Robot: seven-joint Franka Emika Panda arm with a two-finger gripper.
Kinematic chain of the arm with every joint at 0, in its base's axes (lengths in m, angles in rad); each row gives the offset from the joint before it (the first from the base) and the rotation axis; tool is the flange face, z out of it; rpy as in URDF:
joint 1: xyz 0 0 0.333 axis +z
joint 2: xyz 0 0 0 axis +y
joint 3: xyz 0 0 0.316 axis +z
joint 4: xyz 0.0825 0 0 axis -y
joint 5: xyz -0.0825 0 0.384 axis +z
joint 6: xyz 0 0 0 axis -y
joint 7: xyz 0.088 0 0 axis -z
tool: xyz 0 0 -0.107 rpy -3.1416 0 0
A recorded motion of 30 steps. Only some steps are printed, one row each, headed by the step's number.
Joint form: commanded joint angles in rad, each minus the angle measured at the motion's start. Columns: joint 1, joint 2, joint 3, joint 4, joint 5, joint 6, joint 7.
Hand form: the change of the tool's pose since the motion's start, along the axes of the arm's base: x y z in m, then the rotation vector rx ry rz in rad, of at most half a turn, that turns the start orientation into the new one. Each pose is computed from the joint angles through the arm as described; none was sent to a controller.
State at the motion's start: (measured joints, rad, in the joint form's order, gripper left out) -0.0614 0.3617 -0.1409 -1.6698 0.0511 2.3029 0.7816
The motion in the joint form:
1: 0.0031 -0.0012 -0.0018 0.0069 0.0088 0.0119 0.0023
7: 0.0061 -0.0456 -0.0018 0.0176 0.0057 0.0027 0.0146
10: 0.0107 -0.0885 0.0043 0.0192 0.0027 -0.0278 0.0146
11: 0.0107 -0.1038 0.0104 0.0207 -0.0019 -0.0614 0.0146
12: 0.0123 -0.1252 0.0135 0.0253 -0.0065 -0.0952 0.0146
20: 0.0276 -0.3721 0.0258 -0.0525 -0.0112 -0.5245 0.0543
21: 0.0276 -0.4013 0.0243 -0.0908 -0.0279 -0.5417 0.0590
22: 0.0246 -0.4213 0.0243 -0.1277 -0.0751 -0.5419 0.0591
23: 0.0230 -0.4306 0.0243 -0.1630 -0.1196 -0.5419 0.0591
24: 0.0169 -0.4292 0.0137 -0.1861 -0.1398 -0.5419 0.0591
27: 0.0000 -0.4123 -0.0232 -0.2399 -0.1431 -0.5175 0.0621
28: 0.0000 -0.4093 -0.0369 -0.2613 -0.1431 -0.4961 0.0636
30: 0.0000 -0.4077 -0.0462 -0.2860 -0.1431 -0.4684 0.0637
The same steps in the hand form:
1: 0.0022 0.0009 0.0056 0.0038 -0.0214 -0.0043
7: -0.0015 0.0033 0.0400 0.0022 -0.0674 -0.0110
10: -0.0084 0.0107 0.0659 0.0054 -0.0815 0.0008
11: -0.0124 0.0148 0.0727 0.0086 -0.0645 0.0086
12: -0.0174 0.0183 0.0851 0.0098 -0.0564 0.0151
20: -0.1110 0.0448 0.1515 0.0914 0.1964 0.0113
21: -0.1230 0.0436 0.1475 0.0832 0.2245 0.0062
22: -0.1317 0.0385 0.1405 0.0418 0.2484 0.0051
23: -0.1378 0.0345 0.1287 0.0030 0.2808 0.0063
24: -0.1417 0.0242 0.1170 -0.0101 0.3082 -0.0081
27: -0.1487 -0.0037 0.0843 0.0041 0.3544 -0.0601
28: -0.1507 -0.0105 0.0742 0.0076 0.3572 -0.0730
30: -0.1524 -0.0149 0.0639 0.0095 0.3558 -0.0798

